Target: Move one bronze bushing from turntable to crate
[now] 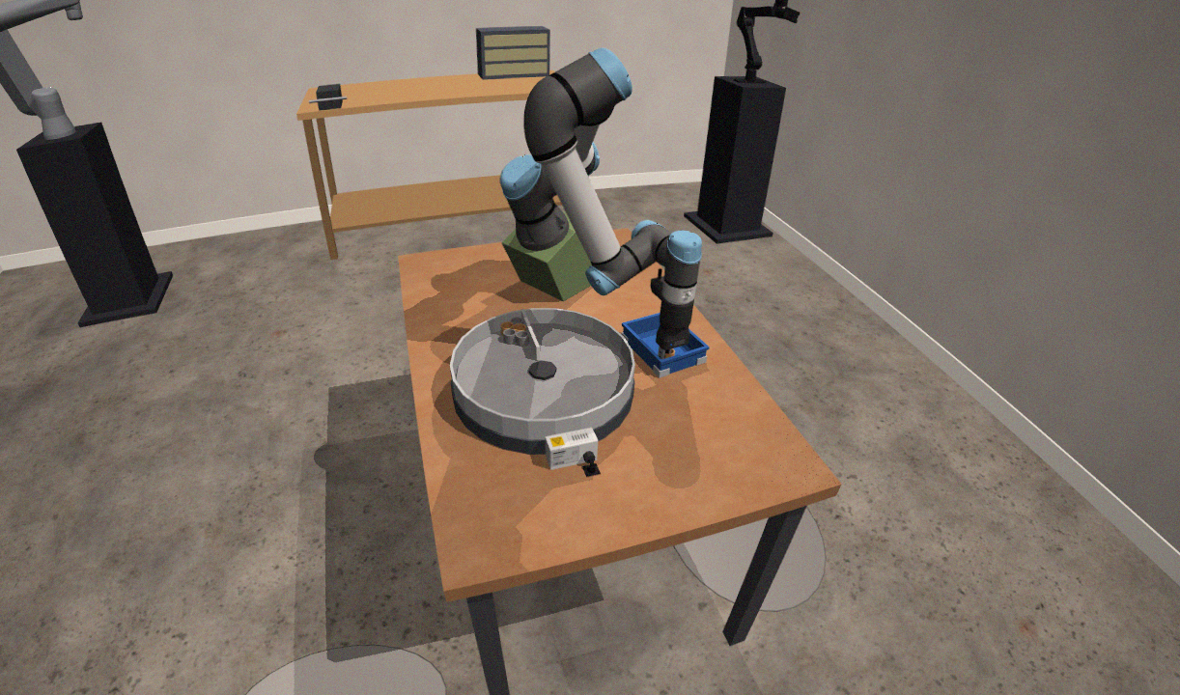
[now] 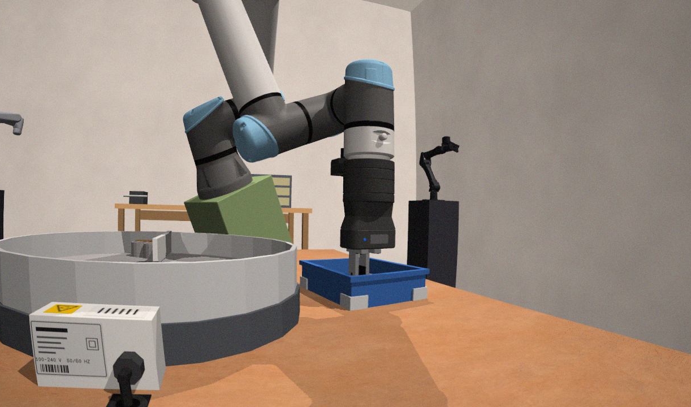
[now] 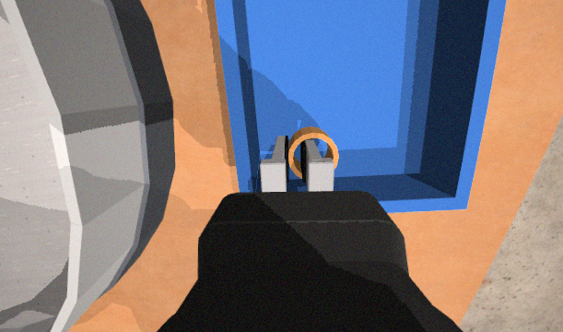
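The blue crate is 6 cm behind my hand, 3 cm to the left of it and 2 cm below it. The rest, counted from my hand: grey turntable (31 cm to the right, 1 cm behind, 1 cm above).
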